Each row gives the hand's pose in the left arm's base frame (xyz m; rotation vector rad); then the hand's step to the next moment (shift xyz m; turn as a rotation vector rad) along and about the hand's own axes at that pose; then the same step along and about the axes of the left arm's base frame.
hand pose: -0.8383 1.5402 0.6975 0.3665 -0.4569 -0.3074
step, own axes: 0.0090 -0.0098 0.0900 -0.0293 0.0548 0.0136
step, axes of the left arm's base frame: -0.0374 -0.0366 0.0744 -0.0203 0.0558 0.0229
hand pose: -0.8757 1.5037 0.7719 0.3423 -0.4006 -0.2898
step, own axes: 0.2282 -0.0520 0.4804 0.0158 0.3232 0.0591
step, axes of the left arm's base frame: -0.0138 -0.2520 0.4710 0.0554 0.2706 0.1786
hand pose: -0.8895 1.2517 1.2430 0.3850 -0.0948 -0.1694
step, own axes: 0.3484 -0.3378 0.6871 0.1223 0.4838 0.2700
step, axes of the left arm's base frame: 0.2073 -0.6228 0.5260 0.1573 0.3208 0.4408
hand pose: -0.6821 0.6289 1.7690 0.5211 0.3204 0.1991
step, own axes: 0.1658 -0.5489 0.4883 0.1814 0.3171 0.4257
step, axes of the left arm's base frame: 0.3824 -0.6445 0.0752 0.2841 0.1240 0.4675
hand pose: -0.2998 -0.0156 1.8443 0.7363 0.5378 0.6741
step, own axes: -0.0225 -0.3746 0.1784 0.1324 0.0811 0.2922
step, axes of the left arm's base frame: 0.2366 -0.2992 -0.1648 0.2496 0.0153 0.2167
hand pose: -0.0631 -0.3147 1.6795 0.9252 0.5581 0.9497
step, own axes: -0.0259 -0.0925 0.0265 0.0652 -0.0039 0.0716
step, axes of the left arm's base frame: 0.0477 -0.0578 -0.0656 0.0876 0.0260 0.0321
